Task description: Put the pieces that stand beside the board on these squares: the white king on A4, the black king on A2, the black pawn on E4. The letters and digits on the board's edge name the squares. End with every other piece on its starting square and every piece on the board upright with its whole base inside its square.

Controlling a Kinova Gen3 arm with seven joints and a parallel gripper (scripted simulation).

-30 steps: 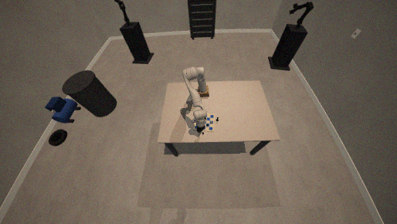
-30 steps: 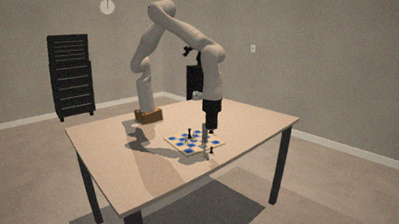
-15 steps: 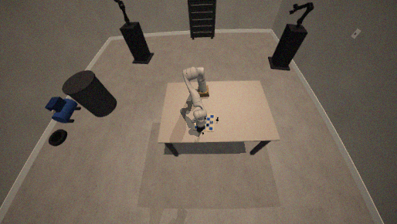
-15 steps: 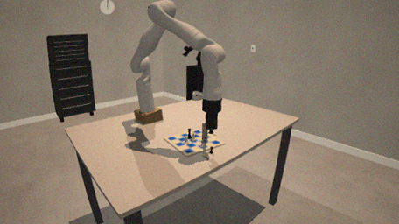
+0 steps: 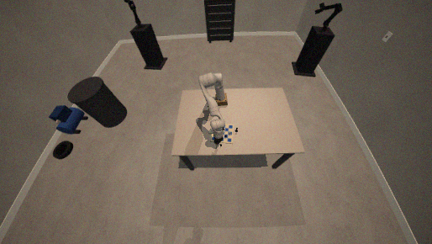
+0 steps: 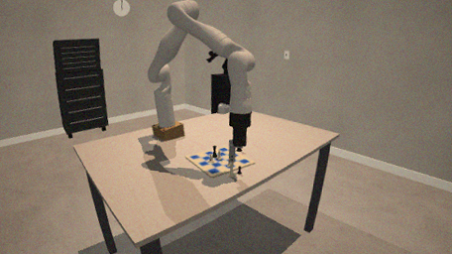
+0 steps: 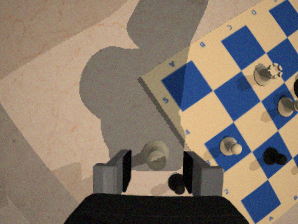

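My gripper is now 6 cm above the white king. From my hand the other things lie so: blue-and-cream chessboard: 14 cm behind, 9 cm below, 4 cm to the left; black king: 18 cm to the left, 18 cm behind, 6 cm below.
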